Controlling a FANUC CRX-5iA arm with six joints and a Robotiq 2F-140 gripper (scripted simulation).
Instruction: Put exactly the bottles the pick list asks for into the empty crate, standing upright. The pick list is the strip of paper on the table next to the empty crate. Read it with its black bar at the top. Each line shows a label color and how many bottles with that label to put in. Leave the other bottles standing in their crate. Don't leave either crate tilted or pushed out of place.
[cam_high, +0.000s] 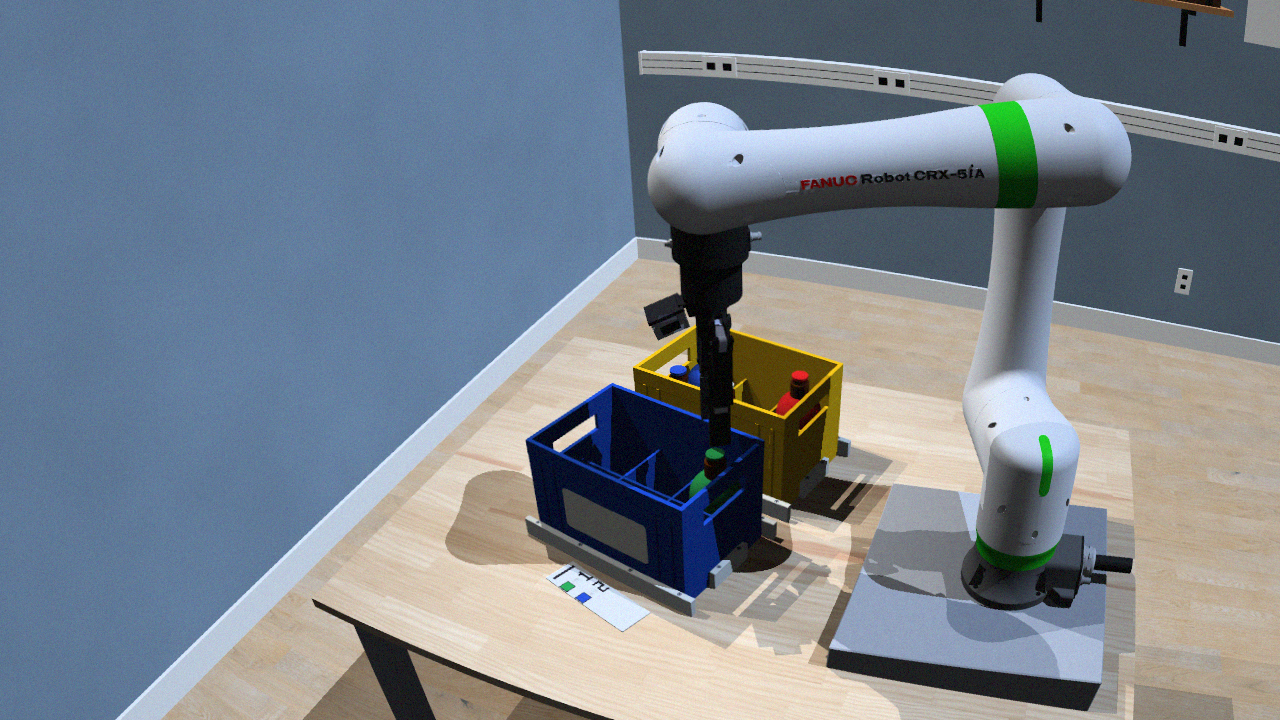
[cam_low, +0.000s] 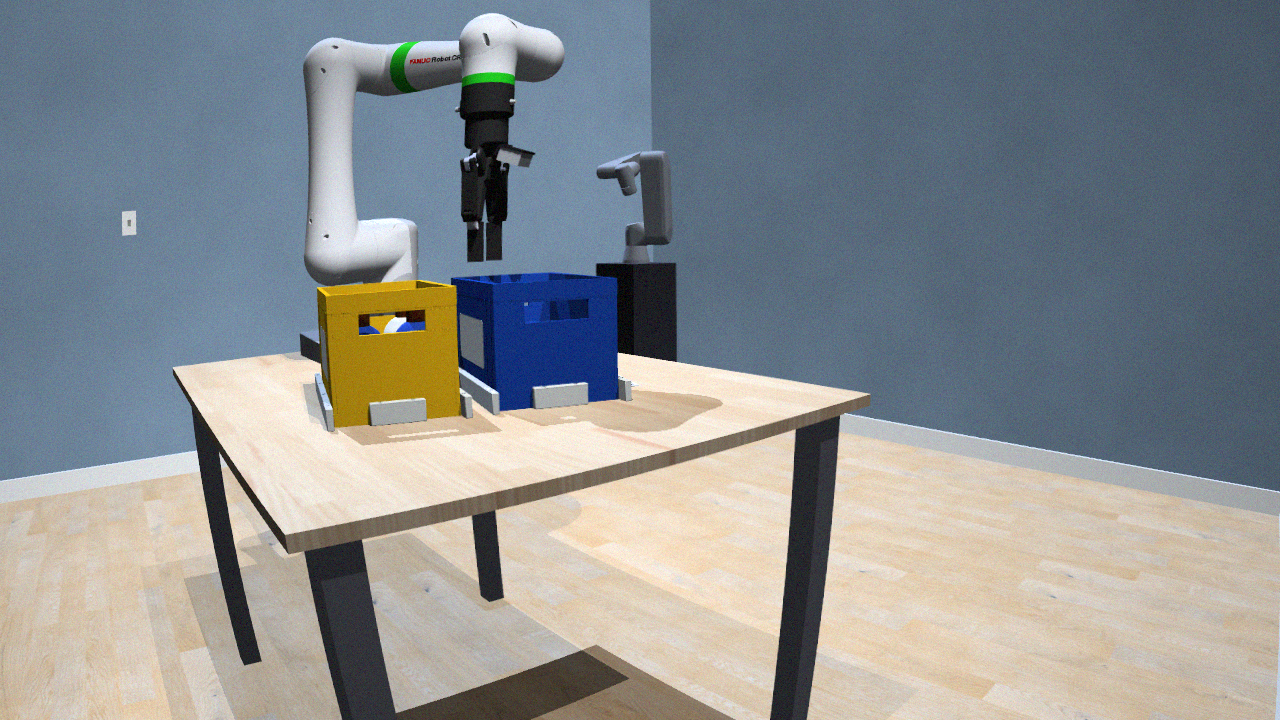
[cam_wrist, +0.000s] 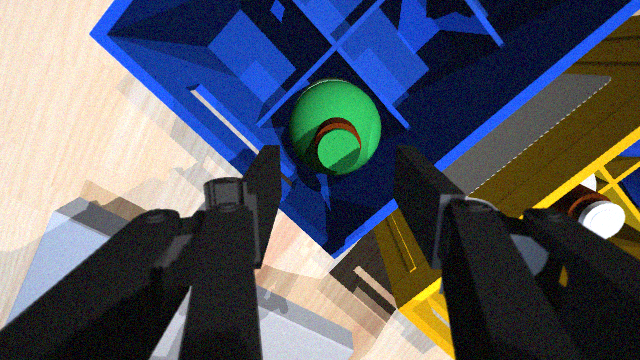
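The white-label bottle is 50 mm ahead of my hand, 180 mm to the right of it and 140 mm below it. From my hand the other things lie so: green-label bottle 140 mm below; then blue crate 100 mm ahead, 20 mm to the left, 150 mm below; then yellow crate 40 mm ahead, 220 mm to the right, 150 mm below.
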